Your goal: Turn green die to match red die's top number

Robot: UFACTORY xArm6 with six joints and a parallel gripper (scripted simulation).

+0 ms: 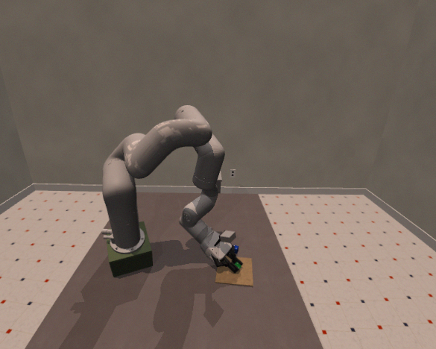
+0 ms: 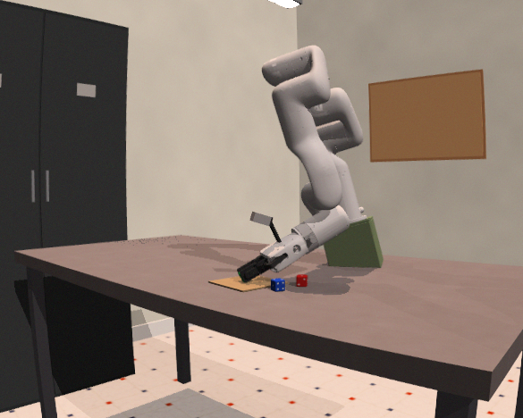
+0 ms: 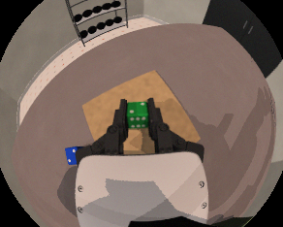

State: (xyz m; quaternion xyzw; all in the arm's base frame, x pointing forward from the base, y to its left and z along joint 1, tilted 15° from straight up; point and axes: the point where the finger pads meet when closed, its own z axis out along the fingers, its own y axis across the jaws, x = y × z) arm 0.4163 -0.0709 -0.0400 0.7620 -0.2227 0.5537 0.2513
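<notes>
Now: the green die 1 cm below my hand and 1 cm ahead of it. The rest, counted from my hand: red die (12 cm to the left, 5 cm behind, 2 cm below); tan mat (3 cm below); blue die (10 cm to the left, 2 cm below, 2 cm ahead).
</notes>
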